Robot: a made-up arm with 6 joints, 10 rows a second.
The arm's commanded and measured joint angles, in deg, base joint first. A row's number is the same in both.
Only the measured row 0 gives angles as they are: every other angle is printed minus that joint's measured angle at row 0.
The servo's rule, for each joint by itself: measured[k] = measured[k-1] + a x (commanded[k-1-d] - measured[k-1]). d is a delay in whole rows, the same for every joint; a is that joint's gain. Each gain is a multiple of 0.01, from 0.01 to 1. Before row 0 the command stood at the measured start. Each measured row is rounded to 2 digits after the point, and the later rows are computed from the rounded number. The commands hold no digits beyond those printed.
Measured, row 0:
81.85, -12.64, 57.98, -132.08, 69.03, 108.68
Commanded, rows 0 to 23:
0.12, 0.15, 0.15, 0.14, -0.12, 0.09
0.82, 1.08, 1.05, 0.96, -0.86, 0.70
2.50, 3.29, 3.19, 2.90, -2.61, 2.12
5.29, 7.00, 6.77, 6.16, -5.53, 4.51
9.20, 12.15, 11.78, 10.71, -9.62, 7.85
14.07, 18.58, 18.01, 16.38, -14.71, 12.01
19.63, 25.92, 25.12, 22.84, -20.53, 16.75
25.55, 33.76, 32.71, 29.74, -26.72, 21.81
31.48, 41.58, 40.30, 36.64, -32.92, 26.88
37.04, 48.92, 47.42, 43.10, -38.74, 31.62
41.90, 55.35, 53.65, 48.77, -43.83, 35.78
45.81, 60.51, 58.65, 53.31, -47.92, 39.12
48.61, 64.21, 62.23, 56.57, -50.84, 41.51
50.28, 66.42, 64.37, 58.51, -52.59, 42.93
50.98, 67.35, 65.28, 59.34, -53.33, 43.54
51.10, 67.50, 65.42, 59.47, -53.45, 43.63
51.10, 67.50, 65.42, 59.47, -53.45, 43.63
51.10, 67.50, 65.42, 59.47, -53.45, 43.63
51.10, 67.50, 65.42, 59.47, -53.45, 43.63
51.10, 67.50, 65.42, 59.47, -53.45, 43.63
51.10, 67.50, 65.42, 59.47, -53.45, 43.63
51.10, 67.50, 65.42, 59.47, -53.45, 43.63
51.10, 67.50, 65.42, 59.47, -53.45, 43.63
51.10, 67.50, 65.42, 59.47, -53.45, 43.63
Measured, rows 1 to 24:
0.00, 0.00, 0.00, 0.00, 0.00, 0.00
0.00, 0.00, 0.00, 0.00, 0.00, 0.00
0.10, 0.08, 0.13, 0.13, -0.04, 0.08
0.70, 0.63, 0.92, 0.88, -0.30, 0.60
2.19, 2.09, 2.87, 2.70, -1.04, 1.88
4.76, 4.79, 6.22, 5.81, -2.48, 4.09
8.45, 8.84, 11.00, 10.22, -4.76, 7.25
13.11, 14.20, 17.03, 15.76, -7.94, 11.25
18.52, 20.65, 23.99, 22.13, -11.97, 15.87
24.35, 27.86, 31.49, 28.98, -16.69, 20.86
30.27, 35.41, 39.07, 35.87, -21.88, 25.92
35.89, 42.84, 46.25, 42.38, -27.28, 30.71
40.88, 49.72, 52.61, 48.13, -32.58, 34.97
44.97, 55.65, 57.80, 52.79, -37.49, 38.46
47.99, 60.36, 61.61, 56.19, -41.76, 41.02
49.89, 63.69, 63.98, 58.28, -45.23, 42.62
50.79, 65.70, 65.10, 59.23, -47.82, 43.39
51.05, 66.69, 65.38, 59.45, -49.62, 43.59
51.09, 67.14, 65.41, 59.47, -50.85, 43.62
51.10, 67.34, 65.42, 59.47, -51.68, 43.63
51.10, 67.43, 65.42, 59.47, -52.25, 43.63
51.10, 67.47, 65.42, 59.47, -52.63, 43.63
51.10, 67.49, 65.42, 59.47, -52.89, 43.63
51.10, 67.50, 65.42, 59.47, -53.07, 43.63
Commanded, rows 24 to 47:
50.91, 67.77, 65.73, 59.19, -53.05, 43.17
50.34, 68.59, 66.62, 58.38, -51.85, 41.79
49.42, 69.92, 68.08, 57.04, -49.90, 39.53
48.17, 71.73, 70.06, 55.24, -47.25, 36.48
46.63, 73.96, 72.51, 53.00, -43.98, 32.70
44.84, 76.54, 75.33, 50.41, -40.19, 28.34
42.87, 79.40, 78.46, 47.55, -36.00, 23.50
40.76, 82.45, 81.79, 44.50, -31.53, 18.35
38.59, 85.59, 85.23, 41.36, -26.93, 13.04
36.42, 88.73, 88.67, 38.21, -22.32, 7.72
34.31, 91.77, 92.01, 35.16, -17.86, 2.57
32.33, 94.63, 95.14, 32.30, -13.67, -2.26
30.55, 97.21, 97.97, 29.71, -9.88, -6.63
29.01, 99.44, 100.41, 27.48, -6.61, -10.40
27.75, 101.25, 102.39, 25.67, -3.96, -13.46
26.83, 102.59, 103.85, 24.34, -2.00, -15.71
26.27, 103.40, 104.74, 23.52, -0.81, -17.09
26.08, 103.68, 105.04, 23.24, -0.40, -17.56
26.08, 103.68, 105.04, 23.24, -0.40, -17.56
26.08, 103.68, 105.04, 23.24, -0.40, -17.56
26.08, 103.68, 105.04, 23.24, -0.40, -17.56
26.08, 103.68, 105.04, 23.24, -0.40, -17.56
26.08, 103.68, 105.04, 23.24, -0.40, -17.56
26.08, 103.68, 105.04, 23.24, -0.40, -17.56
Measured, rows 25 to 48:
51.10, 67.50, 65.42, 59.47, -53.19, 43.63
51.10, 67.50, 65.42, 59.47, -53.27, 43.63
50.94, 67.65, 65.69, 59.22, -53.20, 43.24
50.44, 68.17, 66.49, 58.46, -52.77, 42.02
49.59, 69.13, 67.86, 57.18, -51.85, 39.93
48.41, 70.56, 69.75, 55.43, -50.38, 37.03
46.93, 72.43, 72.12, 53.24, -48.33, 33.39
45.20, 74.69, 74.88, 50.69, -45.73, 29.15
43.27, 77.28, 77.96, 47.86, -42.62, 24.40
41.19, 80.12, 81.25, 44.84, -39.07, 19.32
39.03, 83.13, 84.67, 41.71, -35.19, 14.04
36.86, 86.21, 88.11, 38.56, -31.07, 8.73
34.74, 89.27, 91.46, 35.50, -26.84, 3.56
32.74, 92.22, 94.62, 32.62, -22.63, -1.33
30.92, 94.96, 97.50, 30.00, -18.55, -5.78
29.33, 97.42, 100.00, 27.73, -14.73, -9.66
28.02, 99.53, 102.06, 25.88, -11.28, -12.85
27.03, 101.21, 103.60, 24.49, -8.31, -15.25
26.40, 102.41, 104.58, 23.62, -5.91, -16.80
26.13, 103.11, 104.98, 23.28, -4.15, -17.44
26.09, 103.42, 105.03, 23.24, -2.95, -17.54
26.08, 103.56, 105.04, 23.24, -2.13, -17.56
26.08, 103.63, 105.04, 23.24, -1.58, -17.56
26.08, 103.66, 105.04, 23.24, -1.20, -17.56

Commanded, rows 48 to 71:
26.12, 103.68, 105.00, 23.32, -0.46, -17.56
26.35, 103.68, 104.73, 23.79, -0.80, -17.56
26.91, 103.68, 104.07, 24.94, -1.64, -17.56
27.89, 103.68, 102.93, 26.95, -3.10, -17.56
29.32, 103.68, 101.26, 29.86, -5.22, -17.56
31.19, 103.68, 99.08, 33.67, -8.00, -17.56
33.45, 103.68, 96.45, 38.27, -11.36, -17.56
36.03, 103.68, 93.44, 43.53, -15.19, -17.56
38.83, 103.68, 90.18, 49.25, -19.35, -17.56
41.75, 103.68, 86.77, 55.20, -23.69, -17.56
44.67, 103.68, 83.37, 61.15, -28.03, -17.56
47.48, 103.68, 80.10, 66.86, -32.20, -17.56
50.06, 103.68, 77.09, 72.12, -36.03, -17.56
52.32, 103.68, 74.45, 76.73, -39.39, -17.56
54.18, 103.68, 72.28, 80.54, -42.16, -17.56
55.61, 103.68, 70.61, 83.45, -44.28, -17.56
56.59, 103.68, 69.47, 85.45, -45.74, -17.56
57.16, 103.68, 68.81, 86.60, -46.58, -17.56
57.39, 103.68, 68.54, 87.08, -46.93, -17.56
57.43, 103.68, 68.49, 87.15, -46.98, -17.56
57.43, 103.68, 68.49, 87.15, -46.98, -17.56
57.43, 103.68, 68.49, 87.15, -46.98, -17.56
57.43, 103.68, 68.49, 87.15, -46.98, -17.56
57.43, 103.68, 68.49, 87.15, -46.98, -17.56
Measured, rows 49 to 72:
26.08, 103.67, 105.04, 23.24, -0.94, -17.56
26.08, 103.68, 105.04, 23.24, -0.77, -17.56
26.11, 103.68, 105.01, 23.31, -0.67, -17.56
26.31, 103.68, 104.77, 23.74, -0.71, -17.56
26.81, 103.68, 104.17, 24.82, -1.01, -17.56
27.71, 103.68, 103.10, 26.74, -1.68, -17.56
29.05, 103.68, 101.52, 29.55, -2.81, -17.56
30.83, 103.68, 99.42, 33.26, -4.47, -17.56
33.00, 103.68, 96.87, 37.77, -6.67, -17.56
35.51, 103.68, 93.92, 42.95, -9.40, -17.56
38.27, 103.68, 90.70, 48.62, -12.58, -17.56
41.16, 103.68, 87.32, 54.54, -16.14, -17.56
44.07, 103.68, 83.92, 60.49, -19.94, -17.56
46.90, 103.68, 80.63, 66.22, -23.86, -17.56
49.52, 103.68, 77.59, 71.53, -27.75, -17.56
51.84, 103.68, 74.89, 76.21, -31.47, -17.56
53.78, 103.68, 72.65, 80.11, -34.89, -17.56
55.30, 103.68, 70.90, 83.12, -37.89, -17.56
56.37, 103.68, 69.67, 85.22, -40.40, -17.56
57.03, 103.68, 68.93, 86.46, -42.38, -17.56
57.33, 103.68, 68.59, 87.02, -43.84, -17.56
57.41, 103.68, 68.50, 87.14, -44.84, -17.56
57.43, 103.68, 68.49, 87.15, -45.52, -17.56
57.43, 103.68, 68.49, 87.15, -45.99, -17.56

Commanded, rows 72 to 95:
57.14, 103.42, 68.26, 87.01, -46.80, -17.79
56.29, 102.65, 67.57, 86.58, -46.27, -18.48
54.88, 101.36, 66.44, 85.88, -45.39, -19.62
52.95, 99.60, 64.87, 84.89, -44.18, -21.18
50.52, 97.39, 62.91, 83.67, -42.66, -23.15
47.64, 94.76, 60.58, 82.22, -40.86, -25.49
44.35, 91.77, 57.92, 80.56, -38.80, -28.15
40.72, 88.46, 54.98, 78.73, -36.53, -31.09
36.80, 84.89, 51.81, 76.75, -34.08, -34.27
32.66, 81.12, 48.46, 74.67, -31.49, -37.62
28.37, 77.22, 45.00, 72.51, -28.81, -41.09
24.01, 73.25, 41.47, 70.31, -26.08, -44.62
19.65, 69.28, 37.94, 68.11, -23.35, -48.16
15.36, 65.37, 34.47, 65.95, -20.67, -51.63
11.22, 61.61, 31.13, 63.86, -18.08, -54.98
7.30, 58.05, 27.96, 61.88, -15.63, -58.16
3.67, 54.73, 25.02, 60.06, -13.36, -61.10
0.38, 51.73, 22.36, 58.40, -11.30, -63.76
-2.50, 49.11, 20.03, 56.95, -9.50, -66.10
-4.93, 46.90, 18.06, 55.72, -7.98, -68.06
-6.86, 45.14, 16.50, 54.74, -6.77, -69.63
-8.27, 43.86, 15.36, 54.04, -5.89, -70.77
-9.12, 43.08, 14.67, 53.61, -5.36, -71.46
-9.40, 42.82, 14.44, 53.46, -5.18, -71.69
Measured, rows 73 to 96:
57.43, 103.68, 68.49, 87.15, -46.31, -17.56
57.43, 103.68, 68.49, 87.15, -46.52, -17.56
57.19, 103.54, 68.29, 87.02, -46.61, -17.75
56.44, 103.05, 67.67, 86.62, -46.50, -18.36
55.15, 102.12, 66.61, 85.95, -46.14, -19.42
53.32, 100.73, 65.11, 85.00, -45.51, -20.90
51.00, 98.89, 63.22, 83.80, -44.60, -22.79
48.21, 96.62, 60.95, 82.38, -43.40, -25.06
45.01, 93.95, 58.34, 80.74, -41.93, -27.66
41.45, 90.93, 55.45, 78.93, -40.20, -30.54
37.59, 87.61, 52.32, 76.97, -38.24, -33.67
33.50, 84.04, 49.00, 74.90, -36.08, -36.99
29.24, 80.29, 45.56, 72.75, -33.75, -40.43
24.90, 76.42, 42.04, 70.55, -31.30, -43.95
20.54, 72.49, 38.51, 68.35, -28.76, -47.49
16.24, 68.57, 35.04, 66.19, -26.17, -50.97
12.07, 64.74, 31.68, 64.09, -23.58, -54.34
8.11, 61.06, 28.48, 62.10, -21.04, -57.55
4.42, 57.58, 25.50, 60.26, -18.58, -60.53
1.07, 54.36, 22.80, 58.59, -16.25, -63.24
-1.89, 51.47, 20.42, 57.11, -14.09, -65.64
-4.41, 48.96, 18.39, 55.86, -12.13, -67.67
-6.44, 46.86, 16.76, 54.85, -10.41, -69.32
-7.96, 45.21, 15.56, 54.12, -8.96, -70.54

